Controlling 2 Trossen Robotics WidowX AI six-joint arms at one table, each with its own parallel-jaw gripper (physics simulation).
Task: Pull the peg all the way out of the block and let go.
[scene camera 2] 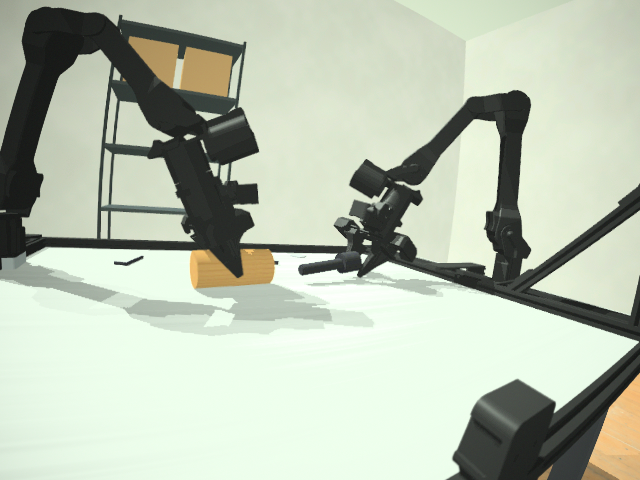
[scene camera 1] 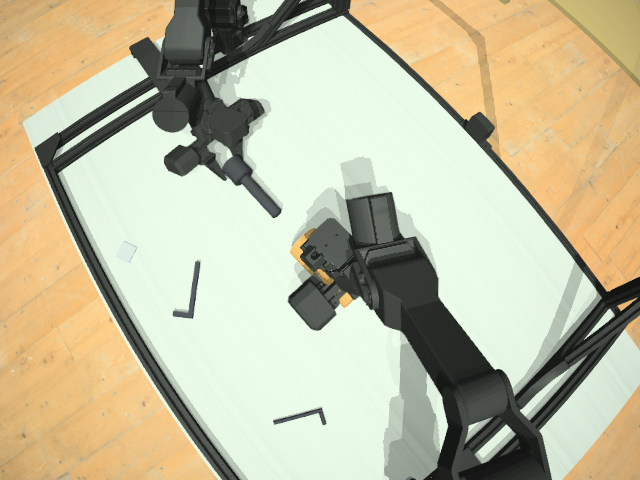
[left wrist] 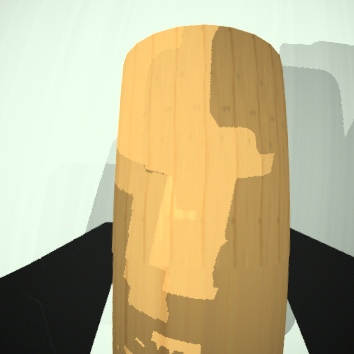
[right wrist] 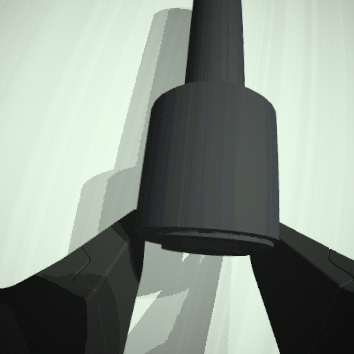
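Seen in the pictures: left gripper, between the fingertips: point(scene camera 2: 233, 272) point(left wrist: 197, 237); right gripper, between the fingertips: point(scene camera 2: 350, 273) point(scene camera 1: 233, 173) point(right wrist: 196, 222); left arm's base, origin of its link: point(scene camera 2: 0, 253); right arm's base, origin of its link: point(scene camera 2: 504, 282) point(scene camera 1: 227, 40).
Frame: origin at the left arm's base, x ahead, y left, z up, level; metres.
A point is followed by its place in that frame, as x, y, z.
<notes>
The dark peg point(scene camera 1: 261, 196) @(0.532, -0.158, 0.018) point(scene camera 2: 323, 266) @(0.535, -0.169, 0.012) point(right wrist: 210, 160) @(0.600, -0.162, 0.035), a thick head with a thinner shaft, is fully outside the block and held above the table. My right gripper point(scene camera 1: 232, 166) @(0.611, -0.155, -0.007) point(scene camera 2: 355, 264) @(0.611, -0.155, -0.007) point(right wrist: 196, 222) @(0.611, -0.155, -0.007) is shut on its head. The shaft points towards the block across a gap. The orange wooden cylinder block point(scene camera 1: 301, 249) point(scene camera 2: 258, 268) @(0.404, -0.188, 0.016) point(left wrist: 200, 100) @(0.408, -0.156, 0.040) lies lengthwise between the fingers of my left gripper point(scene camera 2: 235, 268) @(0.374, -0.162, 0.004) point(left wrist: 197, 237) @(0.374, -0.162, 0.004), which is shut on it. In scene camera 1 the left arm covers much of the block. Whether the block touches the table is unclear.
Two dark L-shaped pieces point(scene camera 1: 194, 289) @(0.489, 0.022, -0.011) point(scene camera 1: 299, 415) @(0.229, 0.026, -0.013) and a small pale square point(scene camera 1: 126, 251) @(0.624, 0.078, -0.016) lie on the white table point(scene camera 1: 232, 351) @(0.373, 0.038, -0.019). A dark frame point(scene camera 1: 129, 330) @(0.504, 0.152, -0.005) runs along the table's edge. A shelf unit point(scene camera 2: 178, 98) stands behind.
</notes>
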